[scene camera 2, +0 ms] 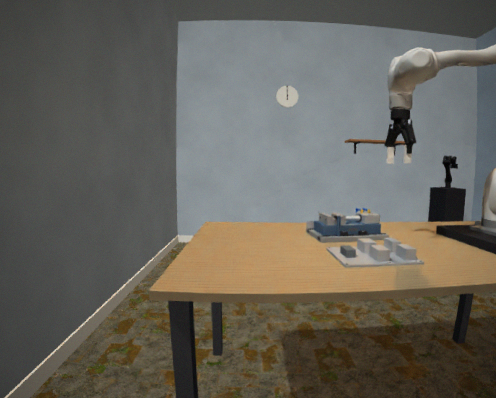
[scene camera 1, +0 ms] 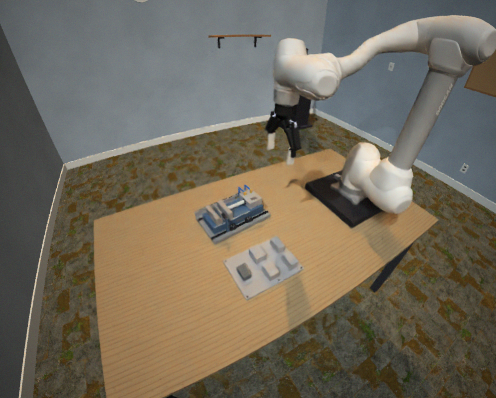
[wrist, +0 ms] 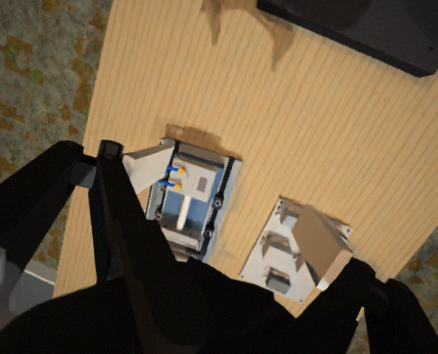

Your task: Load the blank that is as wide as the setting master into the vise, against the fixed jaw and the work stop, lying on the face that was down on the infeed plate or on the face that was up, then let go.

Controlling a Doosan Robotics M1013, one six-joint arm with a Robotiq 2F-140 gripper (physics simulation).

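Frame: origin at the arm's base, x ahead, y left, z up, level; millimetres.
Where they show: gripper, fingertip midpoint: point(scene camera 2: 398, 163) point(scene camera 1: 279, 156) point(wrist: 233, 189); arm's base, link origin: point(scene camera 1: 352, 190).
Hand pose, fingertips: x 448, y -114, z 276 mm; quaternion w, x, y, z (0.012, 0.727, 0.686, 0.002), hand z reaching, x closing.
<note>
Each offset is from my fingertips to the centre of the thing. "*": to the spot under its first point. Level surfaces: height alone.
My gripper point(scene camera 1: 280, 149) point(scene camera 2: 399, 156) point(wrist: 233, 189) is open and empty, high above the table. The vise @[183 mm ahead, 76 mm right, 263 mm down] point(scene camera 1: 247, 216) point(scene camera 2: 350, 228) point(wrist: 200, 207) has a blue body, light grey jaws and a white rod @[168 mm ahead, 72 mm right, 234 mm down] point(scene camera 1: 235, 204) point(wrist: 183, 212); no block shows in it. The infeed plate @[214 mm ahead, 218 mm left, 308 mm down] point(scene camera 1: 255, 289) point(scene camera 2: 360, 261) point(wrist: 255, 270) lies beside it and carries a dark grey block @[300 mm ahead, 215 mm left, 292 mm down] point(scene camera 1: 244, 271) point(scene camera 2: 348, 251) point(wrist: 278, 281) and several light grey blocks, such as one light block @[216 mm ahead, 264 mm left, 286 mm down] point(scene camera 1: 270, 270) point(scene camera 2: 379, 252). A finger hides part of the plate in the wrist view. Which blocks match in width, I cannot tell.
The black base plate point(scene camera 1: 325, 197) point(wrist: 350, 30) of the arm stands on the table @[312 mm down] point(scene camera 1: 165, 280) point(scene camera 2: 240, 265). Blue nozzles with yellow ends @[* 77 mm ahead, 146 mm right, 231 mm down] point(scene camera 1: 243, 189) point(wrist: 172, 184) stand up at the vise. A wall shelf point(scene camera 1: 240, 36) and a black pedestal point(scene camera 2: 446, 204) are in the background.
</note>
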